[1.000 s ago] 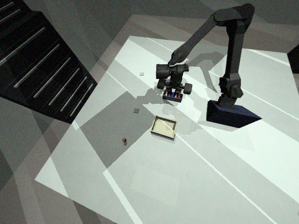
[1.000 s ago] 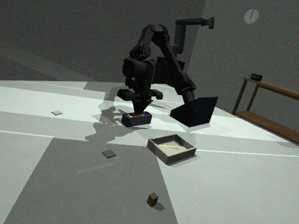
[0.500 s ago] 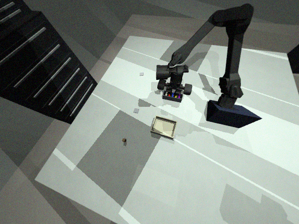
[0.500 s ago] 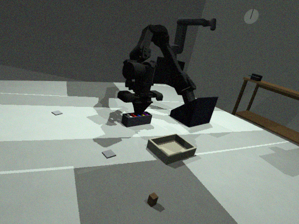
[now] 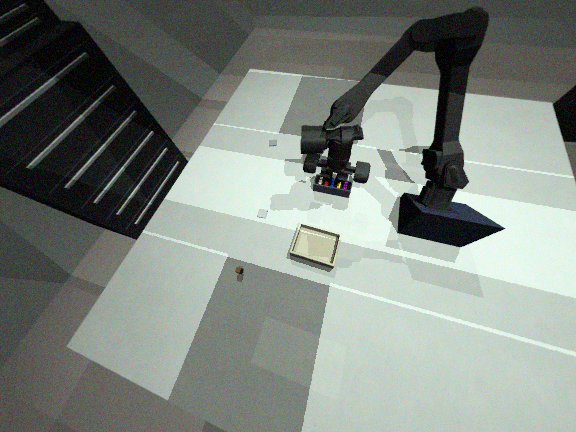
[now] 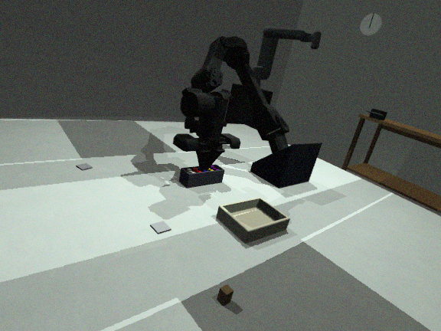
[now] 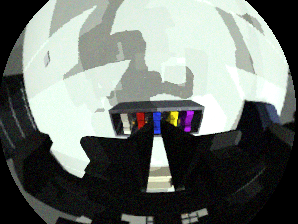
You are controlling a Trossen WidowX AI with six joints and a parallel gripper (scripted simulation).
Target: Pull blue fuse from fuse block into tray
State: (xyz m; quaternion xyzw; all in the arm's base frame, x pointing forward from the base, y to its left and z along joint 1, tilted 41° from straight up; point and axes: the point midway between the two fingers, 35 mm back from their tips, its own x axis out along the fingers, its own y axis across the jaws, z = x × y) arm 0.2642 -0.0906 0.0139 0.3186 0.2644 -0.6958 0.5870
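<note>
My gripper tip is now 21 cm to the right of the cream tray, 3 cm short of it and 3 cm above it. Also, from my gripper tip: blue fuse 1 cm below; small brown cube 32 cm to the left, 24 cm ahead, 2 cm below.
</note>
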